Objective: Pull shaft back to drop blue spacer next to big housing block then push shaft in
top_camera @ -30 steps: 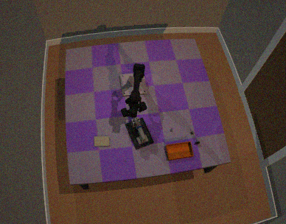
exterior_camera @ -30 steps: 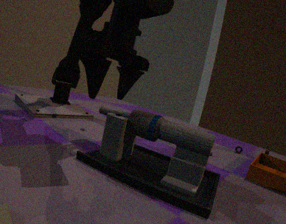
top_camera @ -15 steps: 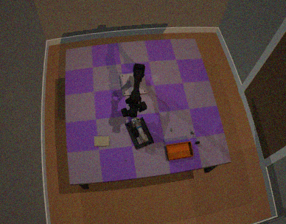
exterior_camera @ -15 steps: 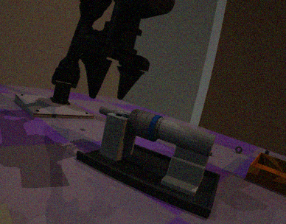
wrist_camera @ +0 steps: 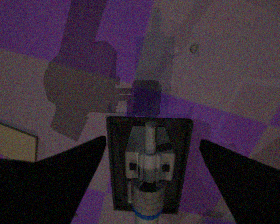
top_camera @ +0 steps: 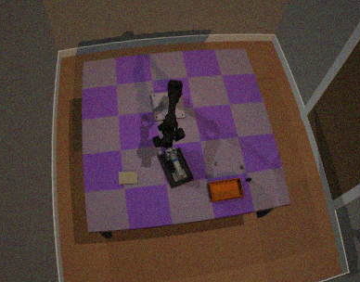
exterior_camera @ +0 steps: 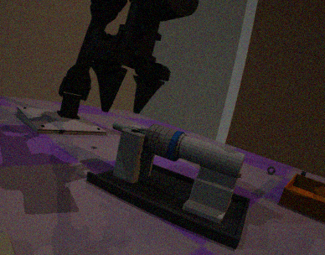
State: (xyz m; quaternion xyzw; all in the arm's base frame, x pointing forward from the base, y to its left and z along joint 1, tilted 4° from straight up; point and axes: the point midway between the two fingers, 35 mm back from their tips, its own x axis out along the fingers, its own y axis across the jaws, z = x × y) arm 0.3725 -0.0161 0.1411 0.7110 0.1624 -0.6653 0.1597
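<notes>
The shaft is 6 cm ahead of my gripper tip, 3 cm to the left of it and 2 cm below it. From my gripper tip the other things lie so: beige card (21 cm ahead, 23 cm to the right, 10 cm below); then orange tray (24 cm ahead, 37 cm to the left, 9 cm below); then blue spacer (10 cm ahead, 5 cm to the left, 3 cm below).
</notes>
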